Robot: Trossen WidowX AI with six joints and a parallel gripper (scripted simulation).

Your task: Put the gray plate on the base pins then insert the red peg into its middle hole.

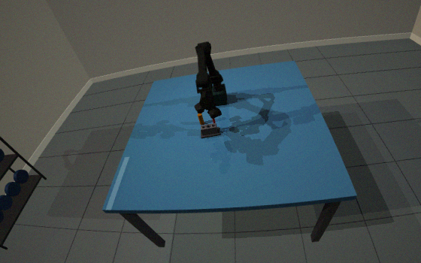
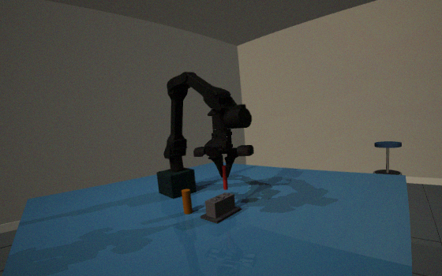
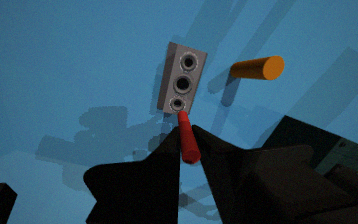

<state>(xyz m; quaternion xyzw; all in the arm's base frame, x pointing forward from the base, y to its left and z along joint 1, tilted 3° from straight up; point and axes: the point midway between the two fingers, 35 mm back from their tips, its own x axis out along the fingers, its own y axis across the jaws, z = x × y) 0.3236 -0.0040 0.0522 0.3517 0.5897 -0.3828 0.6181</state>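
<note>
The gray plate lies 70 mm below my gripper tip, 40 mm to the right of it and 10 mm ahead of it. From my gripper tip the other things lie so: red peg right at my gripper tip; then dark flat base 110 mm below, 40 mm to the right, 10 mm ahead; then orange cylinder 100 mm to the right, 80 mm behind, 70 mm below.
</note>
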